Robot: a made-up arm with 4 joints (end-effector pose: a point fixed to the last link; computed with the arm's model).
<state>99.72 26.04 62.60 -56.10</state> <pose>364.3 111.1 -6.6 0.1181 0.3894 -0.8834 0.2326</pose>
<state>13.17 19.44 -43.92 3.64</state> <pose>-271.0 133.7 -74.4 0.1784 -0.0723 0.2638 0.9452</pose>
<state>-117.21 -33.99 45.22 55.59</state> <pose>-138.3 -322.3 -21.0 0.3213 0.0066 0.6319 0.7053</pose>
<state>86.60 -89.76 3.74 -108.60</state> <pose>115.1 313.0 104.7 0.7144 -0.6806 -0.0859 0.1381</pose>
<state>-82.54 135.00 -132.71 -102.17</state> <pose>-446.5 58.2 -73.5 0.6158 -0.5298 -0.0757 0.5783</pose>
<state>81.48 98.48 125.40 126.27</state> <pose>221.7 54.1 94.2 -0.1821 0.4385 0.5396 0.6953</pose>
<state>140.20 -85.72 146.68 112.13</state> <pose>110.1 -185.6 17.3 -0.8676 -0.3837 -0.2119 0.2348</pose>
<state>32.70 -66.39 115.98 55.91</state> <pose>122.1 198.1 -30.2 -0.2555 -0.6990 -0.5412 0.3913</pose>
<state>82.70 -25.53 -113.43 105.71</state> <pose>-25.8 48.0 134.4 0.7683 0.3381 -0.0183 0.5432</pose>
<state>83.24 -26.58 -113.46 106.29</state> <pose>-23.2 48.0 138.6 0.7718 0.3394 -0.0298 0.5368</pose>
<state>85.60 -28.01 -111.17 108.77</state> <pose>-20.9 54.3 145.0 0.7898 0.3140 -0.0696 0.5223</pose>
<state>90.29 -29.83 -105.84 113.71</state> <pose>-16.9 69.0 153.5 0.8214 0.2488 -0.1419 0.4932</pose>
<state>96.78 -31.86 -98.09 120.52</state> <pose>-7.3 90.5 162.5 0.8525 0.1446 -0.2309 0.4461</pose>
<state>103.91 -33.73 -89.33 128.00</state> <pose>10.2 113.6 169.2 0.8678 0.0172 -0.3123 0.3861</pose>
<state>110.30 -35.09 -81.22 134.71</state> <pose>32.2 132.4 172.0 0.8634 -0.1054 -0.3690 0.3274</pose>
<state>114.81 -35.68 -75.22 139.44</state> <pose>51.1 144.3 171.3 0.8494 -0.1966 -0.3980 0.2853</pose>
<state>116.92 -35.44 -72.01 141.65</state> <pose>60.7 150.5 168.2 0.8393 -0.2440 -0.4061 0.2668</pose>
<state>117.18 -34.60 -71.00 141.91</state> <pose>61.4 153.7 164.2 0.8371 -0.2571 -0.4026 0.2665</pose>
